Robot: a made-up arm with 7 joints. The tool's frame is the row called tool.
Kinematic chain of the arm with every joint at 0, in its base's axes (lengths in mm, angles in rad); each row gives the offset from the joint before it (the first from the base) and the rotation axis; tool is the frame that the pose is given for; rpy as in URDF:
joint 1: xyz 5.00 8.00 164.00 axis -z
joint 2: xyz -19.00 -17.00 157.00 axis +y
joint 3: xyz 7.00 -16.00 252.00 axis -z
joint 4: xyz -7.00 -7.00 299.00 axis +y
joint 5: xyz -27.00 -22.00 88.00 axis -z
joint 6: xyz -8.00 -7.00 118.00 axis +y
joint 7: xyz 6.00 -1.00 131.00 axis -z
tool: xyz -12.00 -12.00 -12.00 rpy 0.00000 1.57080 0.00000
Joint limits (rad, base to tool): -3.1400..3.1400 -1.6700..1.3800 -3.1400..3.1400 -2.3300..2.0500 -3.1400..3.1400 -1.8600..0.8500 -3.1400..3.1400
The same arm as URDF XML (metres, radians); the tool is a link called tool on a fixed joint. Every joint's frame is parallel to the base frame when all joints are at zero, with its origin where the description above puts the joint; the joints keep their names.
<robot name="arm">
<link name="base"/>
<link name="link1"/>
<link name="link2"/>
<link name="link3"/>
<link name="link4"/>
<link name="link5"/>
<link name="link6"/>
<link name="link7"/>
<link name="tool"/>
<joint name="joint 1" type="revolute"><parent link="base"/><child link="link1"/><origin xyz="0.0050 0.0080 0.1640"/><axis xyz="0 0 -1"/><limit lower="-3.1400" upper="3.1400"/></joint>
<joint name="joint 2" type="revolute"><parent link="link1"/><child link="link2"/><origin xyz="-0.0190 -0.0170 0.1570"/><axis xyz="0 1 0"/><limit lower="-1.6700" upper="1.3800"/></joint>
<joint name="joint 3" type="revolute"><parent link="link2"/><child link="link3"/><origin xyz="0.0070 -0.0160 0.2520"/><axis xyz="0 0 -1"/><limit lower="-3.1400" upper="3.1400"/></joint>
<joint name="joint 4" type="revolute"><parent link="link3"/><child link="link4"/><origin xyz="-0.0070 -0.0070 0.2990"/><axis xyz="0 1 0"/><limit lower="-2.3300" upper="2.0500"/></joint>
<joint name="joint 5" type="revolute"><parent link="link4"/><child link="link5"/><origin xyz="-0.0270 -0.0220 0.0880"/><axis xyz="0 0 -1"/><limit lower="-3.1400" upper="3.1400"/></joint>
<joint name="joint 6" type="revolute"><parent link="link5"/><child link="link6"/><origin xyz="-0.0080 -0.0070 0.1180"/><axis xyz="0 1 0"/><limit lower="-1.8600" upper="0.8500"/></joint>
<joint name="joint 7" type="revolute"><parent link="link6"/><child link="link7"/><origin xyz="0.0060 -0.0010 0.1310"/><axis xyz="0 0 -1"/><limit lower="-3.1400" upper="3.1400"/></joint>
<joint name="tool_fixed" type="fixed"><parent link="link7"/><child link="tool"/><origin xyz="-0.0120 -0.0120 -0.0120" rpy="0.0000 1.5708 0.0000"/></joint>
</robot>

